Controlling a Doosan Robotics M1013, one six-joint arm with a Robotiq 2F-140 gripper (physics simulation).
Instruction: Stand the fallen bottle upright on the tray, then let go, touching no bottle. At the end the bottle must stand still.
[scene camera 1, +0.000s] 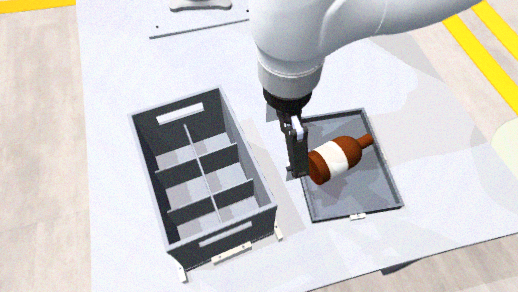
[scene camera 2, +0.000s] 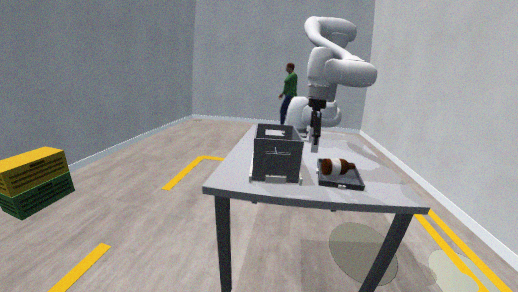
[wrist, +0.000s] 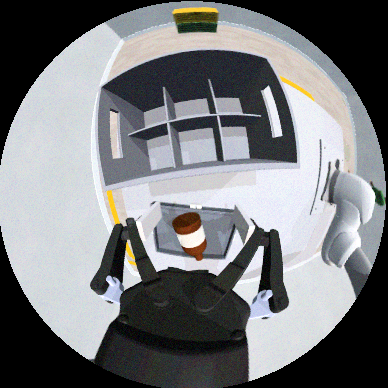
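Where they show: gripper, fingertip midpoint: (scene camera 1: 282, 147) (scene camera 2: 312, 147) (wrist: 196, 210); arm's base, origin of the base link: (wrist: 331, 184).
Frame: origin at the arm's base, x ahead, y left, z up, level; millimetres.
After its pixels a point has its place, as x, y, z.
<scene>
The brown bottle (scene camera 1: 334, 159) {639, 276, 63} (scene camera 2: 336, 167) {657, 285, 41} (wrist: 191, 235) {619, 254, 64} with a white label lies on its side on the grey tray (scene camera 1: 350, 200) {704, 310, -8} (scene camera 2: 350, 181) {667, 358, -8} (wrist: 220, 235) {524, 296, -8}. Its base faces the divided crate, and its neck reaches the opposite tray wall. My gripper (scene camera 1: 281, 144) {622, 166, 103} (scene camera 2: 314, 147) {622, 166, 103} (wrist: 196, 210) {622, 166, 103} is open and empty, pointing down. It is above the bottle's level, near the base end on the crate side of the tray. In the wrist view the bottle shows between the two spread fingers, apart from both. In scene camera 1 the near finger hides part of the tray's edge.
The tall divided crate (scene camera 1: 260, 225) {769, 109, 85} (scene camera 2: 277, 167) {787, 52, 51} (wrist: 215, 62) {633, -90, 130} stands beside the tray, with raised walls near my gripper. Small light blocks sit along the crate and tray edges. A person (scene camera 2: 290, 82) stands behind the table. Stacked yellow and green boxes (scene camera 2: 35, 170) (wrist: 195, 20) are on the floor.
</scene>
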